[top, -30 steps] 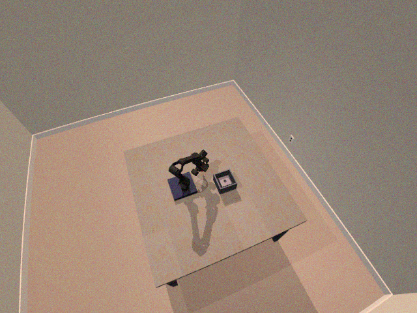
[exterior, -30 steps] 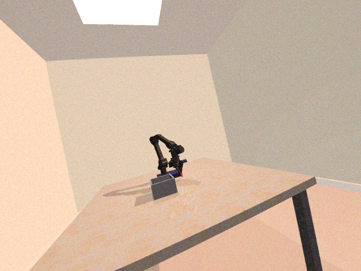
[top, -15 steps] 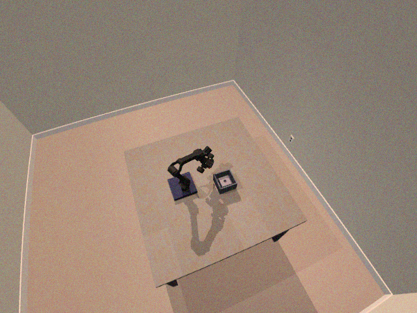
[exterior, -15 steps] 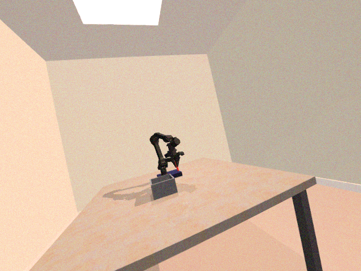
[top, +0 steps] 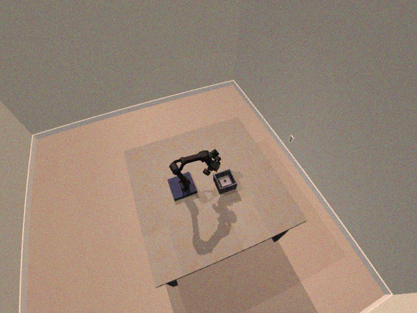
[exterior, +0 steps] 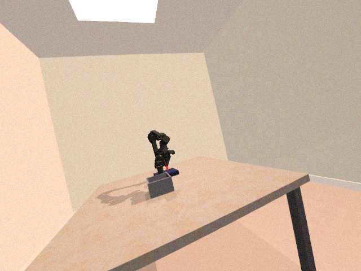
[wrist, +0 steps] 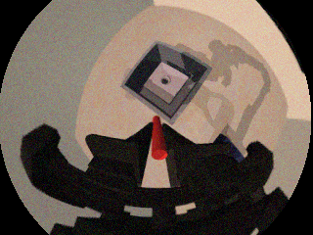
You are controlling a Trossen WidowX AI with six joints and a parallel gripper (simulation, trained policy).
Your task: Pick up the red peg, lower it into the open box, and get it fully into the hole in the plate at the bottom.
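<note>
The plate is 6 cm ahead of my gripper tip, 8 cm to the right of it and 10 cm below it. Round my gripper tip: red peg: 1 cm above; then grey box: 6 cm ahead, 8 cm to the right, 12 cm below.
</note>
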